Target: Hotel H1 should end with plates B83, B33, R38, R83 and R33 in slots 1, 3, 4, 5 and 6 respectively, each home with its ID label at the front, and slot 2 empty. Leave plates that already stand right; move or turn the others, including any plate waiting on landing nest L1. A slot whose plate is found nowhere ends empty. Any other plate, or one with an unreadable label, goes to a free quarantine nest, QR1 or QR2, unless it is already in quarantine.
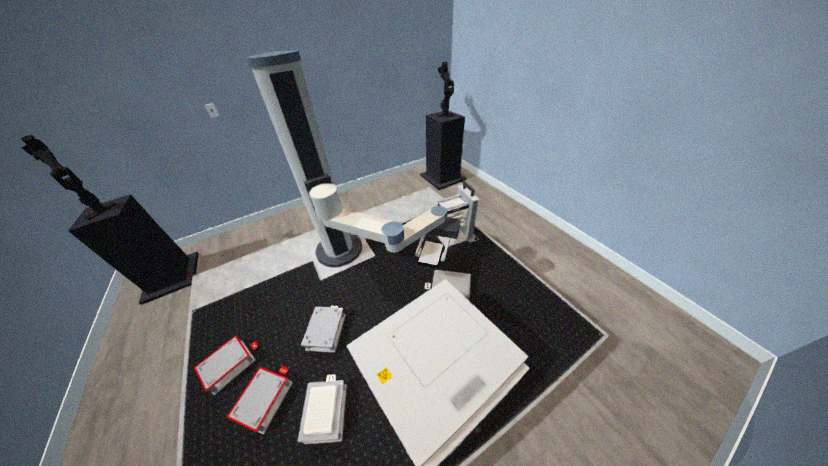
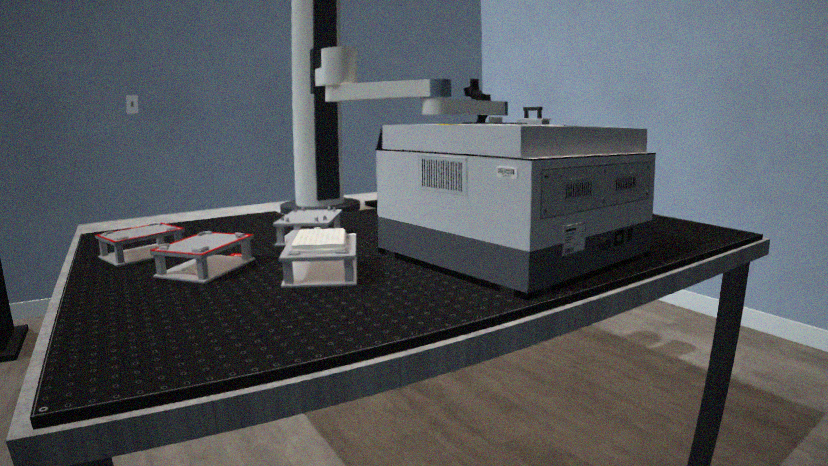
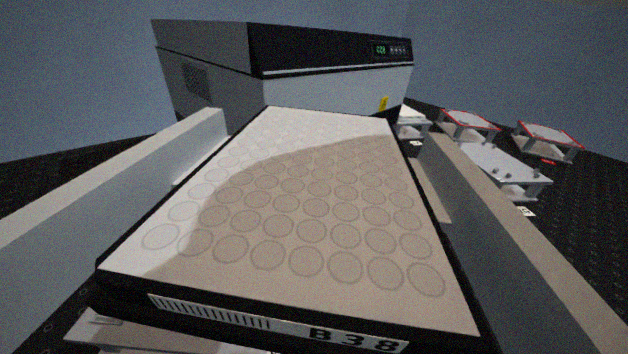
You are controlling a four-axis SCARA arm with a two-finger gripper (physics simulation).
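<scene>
My gripper (image 1: 431,252) (image 3: 320,137) is shut on plate B38 (image 1: 429,254) (image 3: 300,200), whose pale top has rings and whose black near edge reads "B38". It holds the plate level, in front of hotel H1 (image 1: 472,217) and on the side towards the large instrument. Hotel H1 is partly hidden by the arm, with pale plates in it; their labels cannot be read. A white plate (image 1: 320,408) (image 2: 319,239) lies on a grey nest whose tag is too small to read surely. Two red-edged nests (image 1: 224,363) (image 1: 259,399) carry no plate.
The large white instrument (image 1: 492,358) (image 2: 454,202) (image 3: 330,90) stands on the black mat. A grey nest with pegs (image 1: 324,328) (image 2: 307,218) (image 3: 505,162) stands left of it. Another grey nest (image 1: 454,280) sits at the instrument's far corner, partly hidden.
</scene>
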